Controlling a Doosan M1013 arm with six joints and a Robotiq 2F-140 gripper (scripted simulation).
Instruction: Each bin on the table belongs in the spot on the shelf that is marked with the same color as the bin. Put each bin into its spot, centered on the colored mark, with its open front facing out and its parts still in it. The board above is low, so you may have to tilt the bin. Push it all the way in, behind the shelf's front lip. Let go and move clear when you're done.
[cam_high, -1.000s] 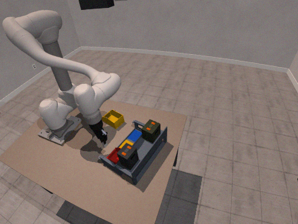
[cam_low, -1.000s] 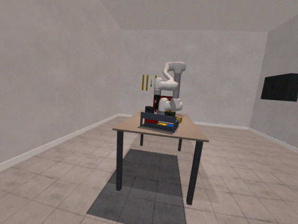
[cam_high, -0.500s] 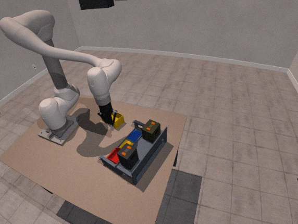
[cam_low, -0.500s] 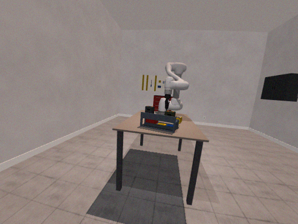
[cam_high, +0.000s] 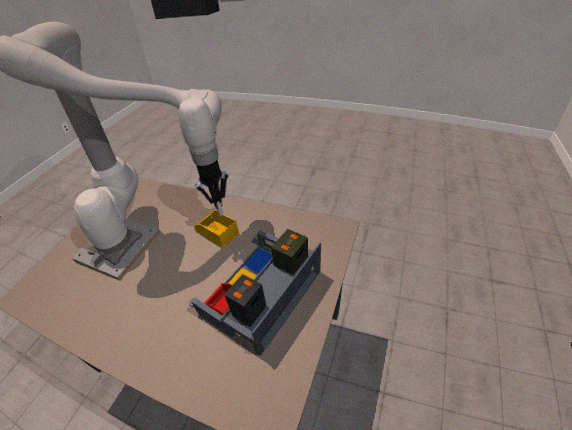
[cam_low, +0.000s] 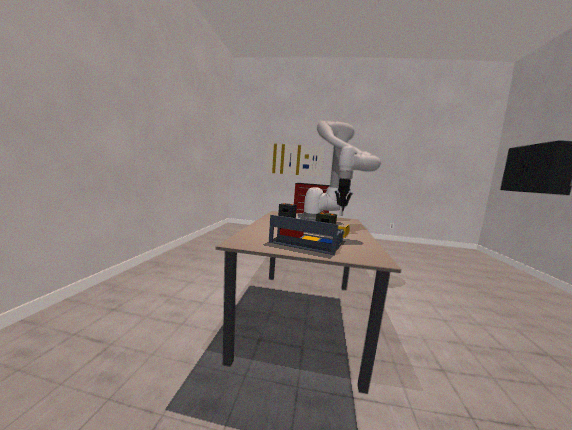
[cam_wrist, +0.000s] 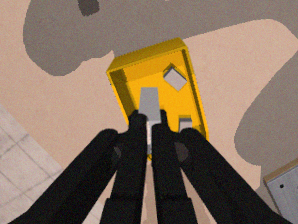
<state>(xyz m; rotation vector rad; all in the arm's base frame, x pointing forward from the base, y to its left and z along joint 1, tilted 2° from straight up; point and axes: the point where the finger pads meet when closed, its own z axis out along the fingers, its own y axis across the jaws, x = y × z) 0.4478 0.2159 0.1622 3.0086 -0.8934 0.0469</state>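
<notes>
Right now my hand is 140 mm above the yellow bin, 60 mm past it and 10 mm to the right of it. From my hand the other things lie so: red bin (300 mm to the right, 190 mm ahead, 130 mm below); then grey shelf (310 mm ahead, 210 mm to the right, 80 mm below).
</notes>
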